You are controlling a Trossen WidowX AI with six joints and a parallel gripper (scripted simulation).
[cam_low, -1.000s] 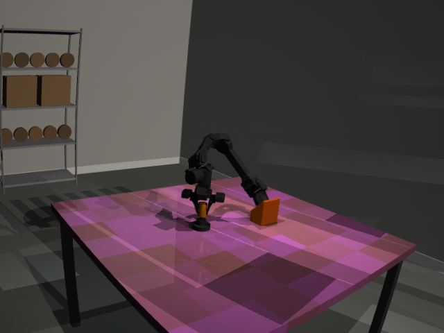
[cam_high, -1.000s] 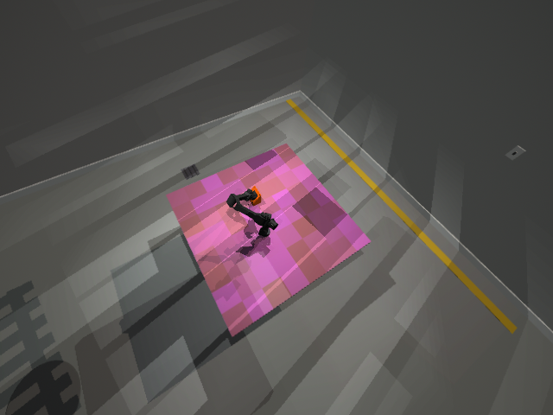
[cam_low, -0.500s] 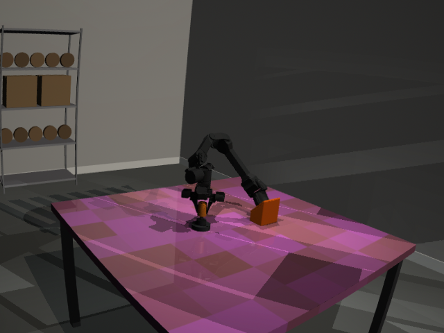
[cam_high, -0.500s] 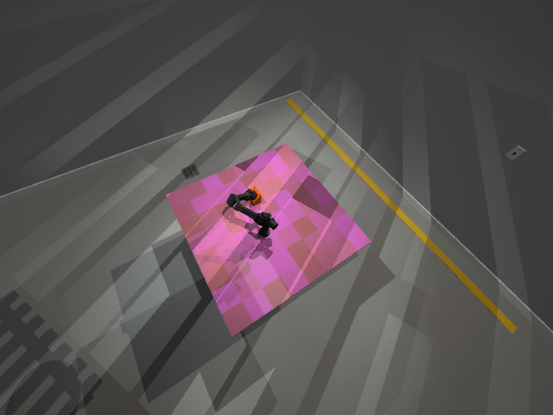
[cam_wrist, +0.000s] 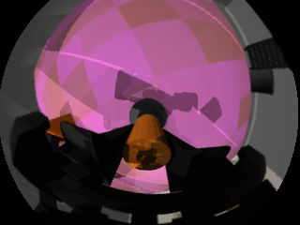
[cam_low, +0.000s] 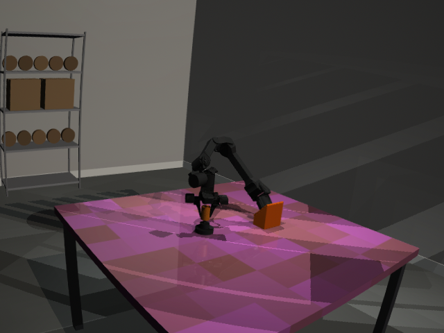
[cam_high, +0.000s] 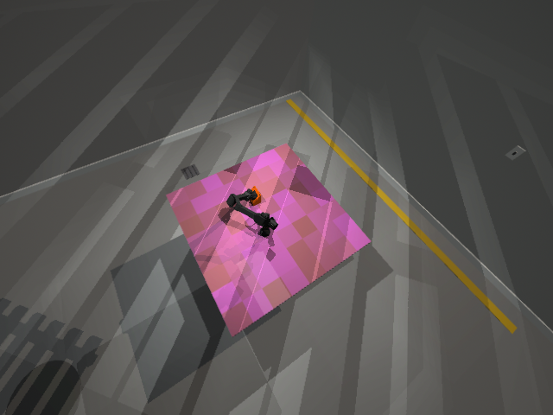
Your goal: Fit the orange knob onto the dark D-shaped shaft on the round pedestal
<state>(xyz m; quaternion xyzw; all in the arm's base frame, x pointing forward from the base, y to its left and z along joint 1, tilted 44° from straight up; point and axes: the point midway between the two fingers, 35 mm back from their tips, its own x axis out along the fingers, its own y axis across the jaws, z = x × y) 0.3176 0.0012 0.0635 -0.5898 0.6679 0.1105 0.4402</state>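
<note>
My gripper tip is 20 mm below the orange knob. Also, from my gripper tip: dark round pedestal: 40 mm below.
</note>
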